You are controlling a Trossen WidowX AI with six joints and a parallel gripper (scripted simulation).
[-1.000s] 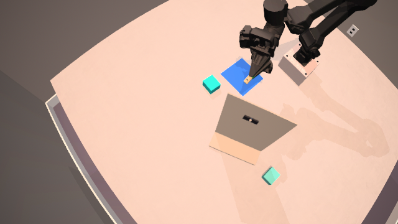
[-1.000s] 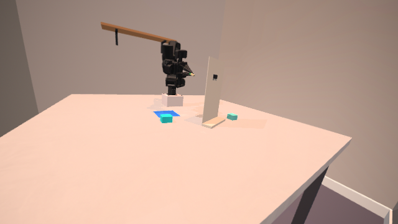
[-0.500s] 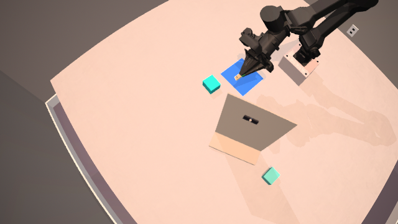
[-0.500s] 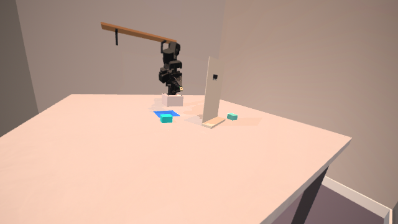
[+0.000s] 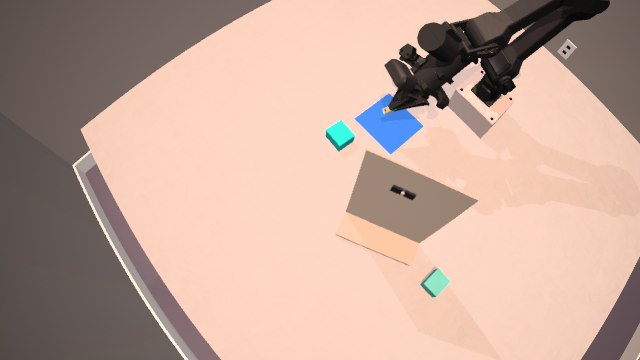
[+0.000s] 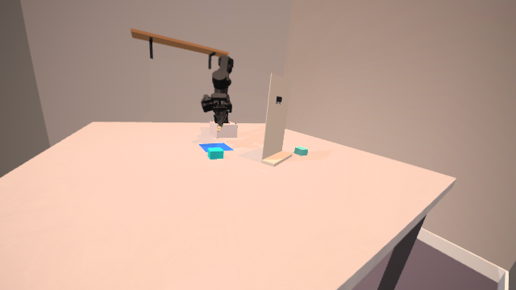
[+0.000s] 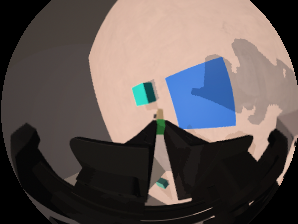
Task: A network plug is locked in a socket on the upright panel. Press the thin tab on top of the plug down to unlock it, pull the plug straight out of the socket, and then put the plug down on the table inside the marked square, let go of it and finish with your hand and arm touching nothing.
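Right now the blue marked square is 3 cm behind my gripper tip and 10 cm below it. The rest, counted from my gripper tip: upright panel (17 cm ahead, 16 cm to the left, 4 cm above); then cyan block (9 cm ahead, 5 cm to the right, 8 cm below); then pale teal block (16 cm ahead, 33 cm to the left, 8 cm below).
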